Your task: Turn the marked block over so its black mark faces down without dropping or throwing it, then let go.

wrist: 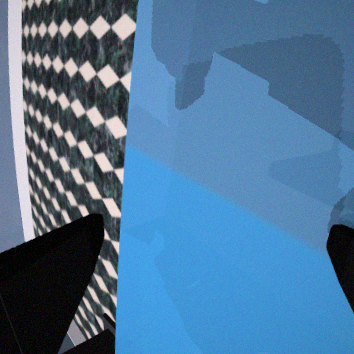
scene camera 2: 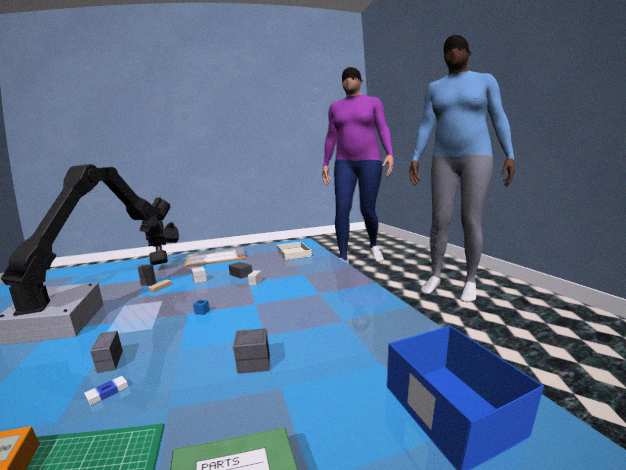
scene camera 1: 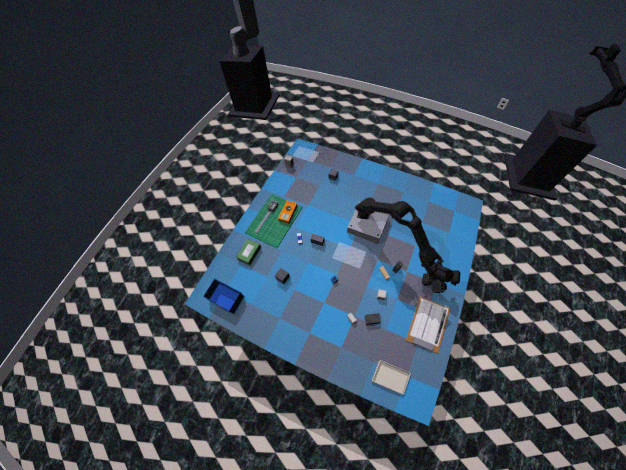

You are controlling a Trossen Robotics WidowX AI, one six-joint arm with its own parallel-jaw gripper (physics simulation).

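My gripper is open and empty, above the mat near its edge, beyond the dark upright block and apart from all blocks. A small blue cube sits mid-mat; a dark spot shows on its top in the second scene view. Two pale blocks lie closer to the gripper, one beside a tan bar and one beside a dark block. I cannot tell for sure which block is the marked one. No block shows in the wrist view.
A tan bar, a dark block, an orange-edged tray, a cream tray, several dark boxes, a blue bin and a green cutting mat are around. Two people stand beyond the mat.
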